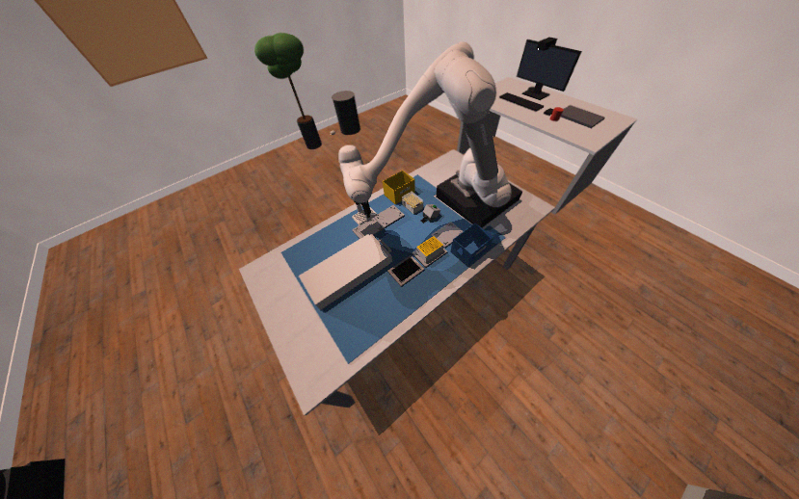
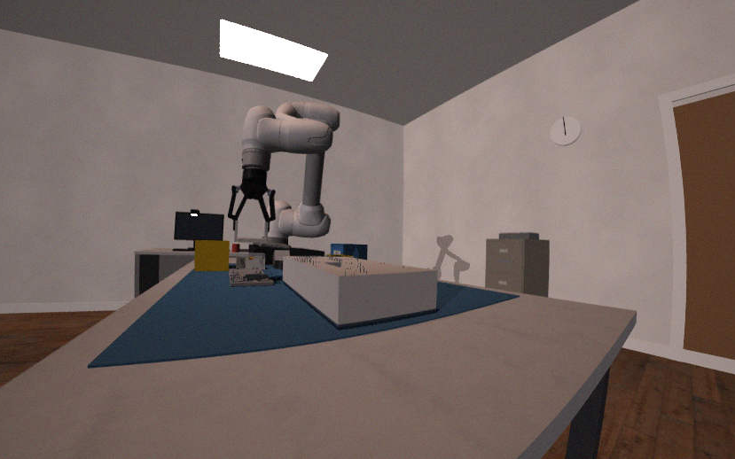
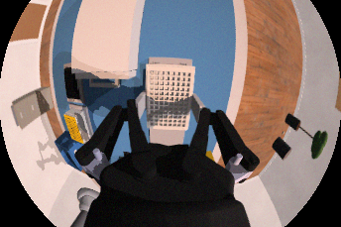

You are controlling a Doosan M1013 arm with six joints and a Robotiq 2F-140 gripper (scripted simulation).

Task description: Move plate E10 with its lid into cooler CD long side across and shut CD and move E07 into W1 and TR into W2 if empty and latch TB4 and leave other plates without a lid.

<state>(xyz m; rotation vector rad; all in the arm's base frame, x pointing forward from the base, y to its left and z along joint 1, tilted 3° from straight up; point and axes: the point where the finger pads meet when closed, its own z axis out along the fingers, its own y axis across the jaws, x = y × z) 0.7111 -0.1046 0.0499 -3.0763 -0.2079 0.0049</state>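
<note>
The yellow bin W1 lies 340 mm behind my hand, 170 mm to the right of it and 110 mm below it. Round my hand: cooler drawer (210 mm to the left, 140 mm ahead, 120 mm below); then label N2 (140 mm below, 70 mm behind, 10 mm to the right); then white gridded plate (20 mm below).
</note>
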